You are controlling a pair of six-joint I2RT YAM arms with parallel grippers.
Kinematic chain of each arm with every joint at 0, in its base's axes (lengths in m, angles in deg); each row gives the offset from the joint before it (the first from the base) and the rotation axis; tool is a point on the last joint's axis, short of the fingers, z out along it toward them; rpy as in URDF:
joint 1: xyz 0 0 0.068 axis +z
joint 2: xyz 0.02 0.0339 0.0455 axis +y
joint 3: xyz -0.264 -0.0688 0 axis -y
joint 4: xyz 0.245 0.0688 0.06 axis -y
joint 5: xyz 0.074 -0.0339 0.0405 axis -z
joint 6: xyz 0.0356 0 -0.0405 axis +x
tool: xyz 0 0 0 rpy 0 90 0
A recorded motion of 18 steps. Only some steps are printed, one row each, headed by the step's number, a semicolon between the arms.
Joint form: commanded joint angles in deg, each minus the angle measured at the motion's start. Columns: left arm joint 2, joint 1, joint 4, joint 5, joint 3, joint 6; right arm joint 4, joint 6, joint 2, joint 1, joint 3, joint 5.
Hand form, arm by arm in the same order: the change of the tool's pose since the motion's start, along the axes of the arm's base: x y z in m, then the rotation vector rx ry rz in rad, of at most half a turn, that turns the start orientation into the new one. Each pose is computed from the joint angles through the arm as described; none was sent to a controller.
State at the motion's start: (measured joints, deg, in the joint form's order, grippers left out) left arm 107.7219 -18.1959 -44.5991 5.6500 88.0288 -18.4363; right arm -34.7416 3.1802 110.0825 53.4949 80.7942 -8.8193
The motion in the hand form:
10: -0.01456 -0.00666 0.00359 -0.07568 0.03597 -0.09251; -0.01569 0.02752 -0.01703 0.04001 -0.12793 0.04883
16: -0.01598 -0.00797 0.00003 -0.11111 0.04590 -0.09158; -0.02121 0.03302 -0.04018 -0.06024 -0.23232 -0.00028
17: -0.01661 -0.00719 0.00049 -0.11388 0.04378 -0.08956; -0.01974 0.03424 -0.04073 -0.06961 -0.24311 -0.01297
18: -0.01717 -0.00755 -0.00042 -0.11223 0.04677 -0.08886; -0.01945 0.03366 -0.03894 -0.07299 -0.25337 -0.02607
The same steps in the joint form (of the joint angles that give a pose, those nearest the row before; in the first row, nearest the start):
10: -2.25 -1.05 -1.02 6.13 -2.07 1.82; 10.30 -0.89 2.33 4.42 -2.04 4.95
16: -2.43 -1.14 0.21 7.97 -3.21 0.77; 12.95 -0.64 4.96 6.27 -3.54 14.43
17: -2.69 -1.05 0.39 8.06 -3.48 0.68; 12.77 -0.37 5.40 6.27 -3.02 15.49
18: -2.69 -1.14 0.39 7.97 -3.65 0.60; 12.68 -0.02 5.14 6.27 -3.01 16.37

